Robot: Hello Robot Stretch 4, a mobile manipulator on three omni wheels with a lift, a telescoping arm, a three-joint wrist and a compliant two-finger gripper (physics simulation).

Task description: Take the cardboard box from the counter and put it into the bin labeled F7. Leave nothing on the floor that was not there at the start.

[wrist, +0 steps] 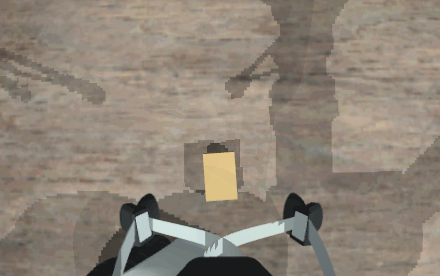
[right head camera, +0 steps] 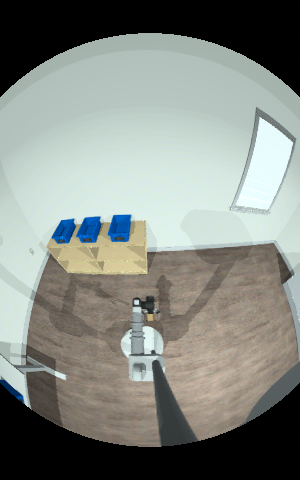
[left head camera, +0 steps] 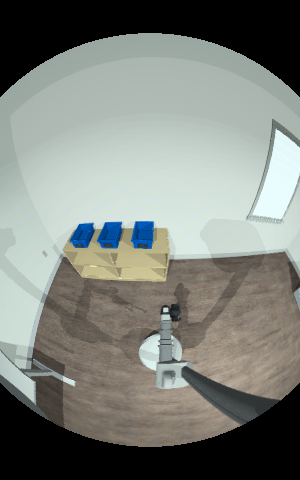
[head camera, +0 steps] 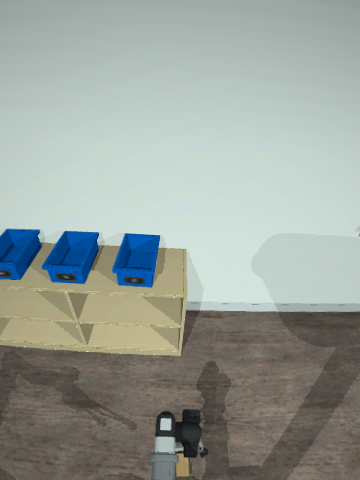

The same spot on a tan shelf unit: (right head camera: 104, 256) is (head camera: 98, 314).
